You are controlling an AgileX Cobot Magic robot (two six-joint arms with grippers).
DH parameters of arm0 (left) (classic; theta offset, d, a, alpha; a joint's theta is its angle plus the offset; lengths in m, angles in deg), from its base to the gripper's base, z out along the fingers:
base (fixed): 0 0 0 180
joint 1: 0 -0.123 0 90
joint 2: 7.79 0 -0.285 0
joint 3: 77.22 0 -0.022 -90
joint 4: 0 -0.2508 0 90
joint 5: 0 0 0.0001 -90
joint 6: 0 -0.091 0 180
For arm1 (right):
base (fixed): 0 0 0 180
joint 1: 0 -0.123 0 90
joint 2: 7.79 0 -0.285 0
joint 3: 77.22 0 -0.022 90
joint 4: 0 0.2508 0 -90
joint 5: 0 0 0.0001 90
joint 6: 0 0.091 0 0
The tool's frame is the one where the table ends.
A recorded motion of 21 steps. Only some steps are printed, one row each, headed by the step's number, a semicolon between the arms.
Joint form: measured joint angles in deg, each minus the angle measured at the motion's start. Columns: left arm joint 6, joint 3, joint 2, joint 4, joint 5, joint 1; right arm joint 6, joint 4, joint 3, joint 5, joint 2, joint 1.
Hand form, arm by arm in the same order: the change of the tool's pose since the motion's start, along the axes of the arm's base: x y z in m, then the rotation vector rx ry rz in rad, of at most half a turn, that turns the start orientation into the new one. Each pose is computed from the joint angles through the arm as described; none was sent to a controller.
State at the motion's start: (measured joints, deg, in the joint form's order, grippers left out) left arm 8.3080 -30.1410 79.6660 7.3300 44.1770 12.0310; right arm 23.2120 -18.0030 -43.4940 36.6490 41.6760 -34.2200
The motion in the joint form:
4: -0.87 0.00 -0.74 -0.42 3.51 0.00; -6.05 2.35 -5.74 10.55 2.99 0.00
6: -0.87 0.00 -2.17 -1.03 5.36 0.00; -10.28 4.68 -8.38 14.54 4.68 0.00
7: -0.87 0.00 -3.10 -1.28 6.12 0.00; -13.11 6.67 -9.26 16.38 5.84 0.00
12: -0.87 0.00 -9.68 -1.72 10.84 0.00; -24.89 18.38 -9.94 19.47 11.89 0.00
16: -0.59 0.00 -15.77 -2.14 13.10 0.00; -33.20 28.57 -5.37 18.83 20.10 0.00
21: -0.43 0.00 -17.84 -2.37 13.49 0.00; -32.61 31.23 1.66 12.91 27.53 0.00
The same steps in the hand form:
4: -0.0059 0.0013 0.0023 0.0097 0.0455 -0.0257; 0.0022 0.0000 0.0106 -0.1161 0.1006 0.0088
6: -0.0097 0.0026 0.0068 0.0165 0.0514 -0.0355; 0.0034 0.0029 0.0154 -0.1656 0.1446 0.0439
7: -0.0115 0.0032 0.0096 0.0182 0.0479 -0.0394; 0.0047 0.0062 0.0145 -0.1932 0.1786 0.0764
12: -0.0248 0.0061 0.0287 0.0131 0.0154 -0.0506; 0.0138 0.0303 -0.0032 -0.2416 0.3331 0.2604
16: -0.0356 0.0088 0.0448 0.0049 -0.0509 -0.0524; 0.0266 0.0551 -0.0513 -0.2630 0.5433 0.3981
21: -0.0390 0.0098 0.0499 0.0026 -0.0801 -0.0518; 0.0355 0.0637 -0.1078 -0.2708 0.7063 0.3655

